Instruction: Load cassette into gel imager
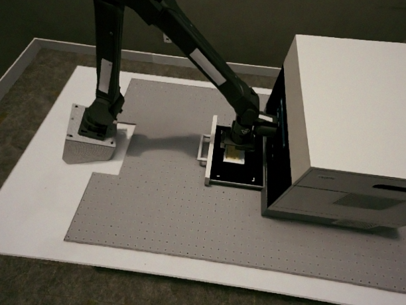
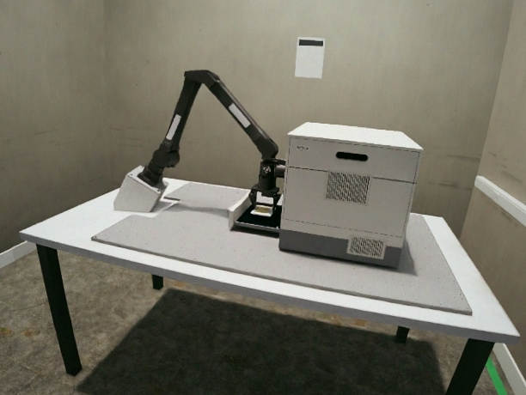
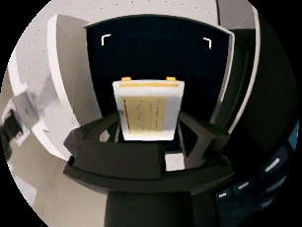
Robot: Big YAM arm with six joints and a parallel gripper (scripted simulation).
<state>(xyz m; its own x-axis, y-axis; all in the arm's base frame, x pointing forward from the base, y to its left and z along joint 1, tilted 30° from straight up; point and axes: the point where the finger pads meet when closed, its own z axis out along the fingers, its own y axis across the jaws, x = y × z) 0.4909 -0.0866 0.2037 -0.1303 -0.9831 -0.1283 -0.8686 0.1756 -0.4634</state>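
The drawer is 2 cm ahead of my hand and 2 cm below it. Round my hand: cassette (1 cm to the left, 1 cm below).
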